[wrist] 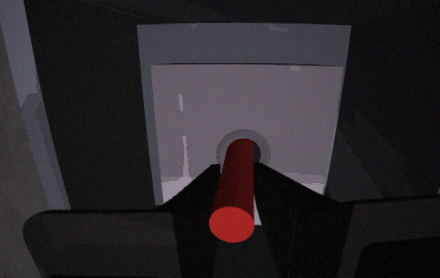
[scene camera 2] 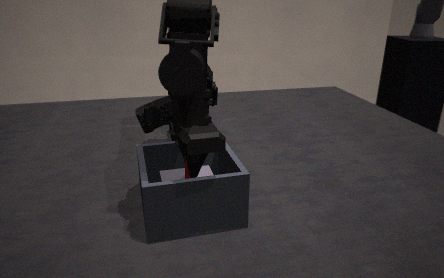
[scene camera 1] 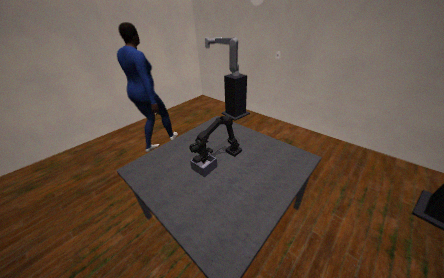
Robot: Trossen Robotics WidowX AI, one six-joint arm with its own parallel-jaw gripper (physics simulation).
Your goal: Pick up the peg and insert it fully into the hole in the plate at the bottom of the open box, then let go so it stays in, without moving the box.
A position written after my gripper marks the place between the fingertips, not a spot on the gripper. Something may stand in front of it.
Note:
I see my gripper (scene camera 2: 192, 175), a grey box (scene camera 2: 176, 209) and a red peg (wrist: 232, 218).
The grey box shows as well in the wrist view (wrist: 84, 85). My gripper is seen too in the wrist view (wrist: 236, 172).

